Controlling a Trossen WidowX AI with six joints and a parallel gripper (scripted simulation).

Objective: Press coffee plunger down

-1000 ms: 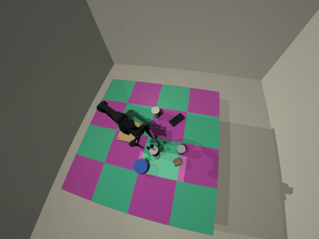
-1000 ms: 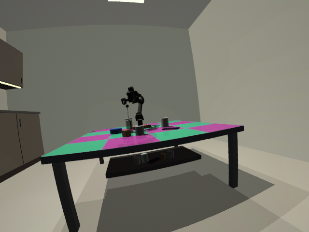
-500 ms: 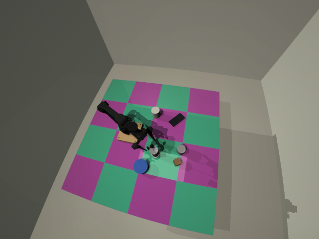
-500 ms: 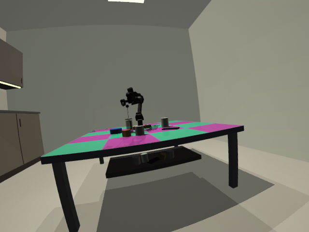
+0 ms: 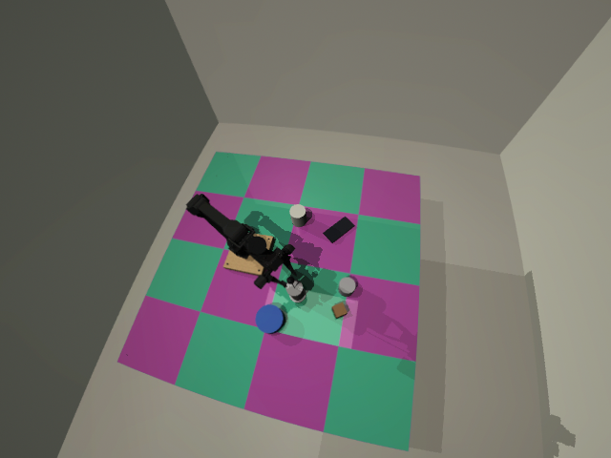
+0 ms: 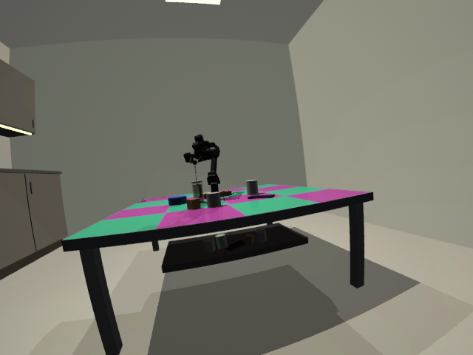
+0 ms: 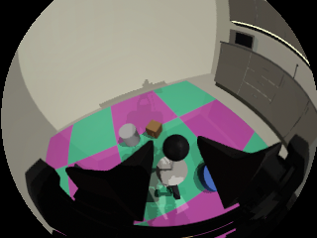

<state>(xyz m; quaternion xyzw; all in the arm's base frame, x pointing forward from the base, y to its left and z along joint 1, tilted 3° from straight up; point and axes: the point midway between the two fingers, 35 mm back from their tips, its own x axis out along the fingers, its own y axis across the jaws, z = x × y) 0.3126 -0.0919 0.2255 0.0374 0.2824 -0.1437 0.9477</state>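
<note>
My gripper tip is 13 cm above the coffee press and 2 cm past it. Also, from my gripper tip: white-topped cylinder: 36 cm to the left, 21 cm below, 14 cm behind; blue disc: 23 cm below, 14 cm to the right, 7 cm behind.
</note>
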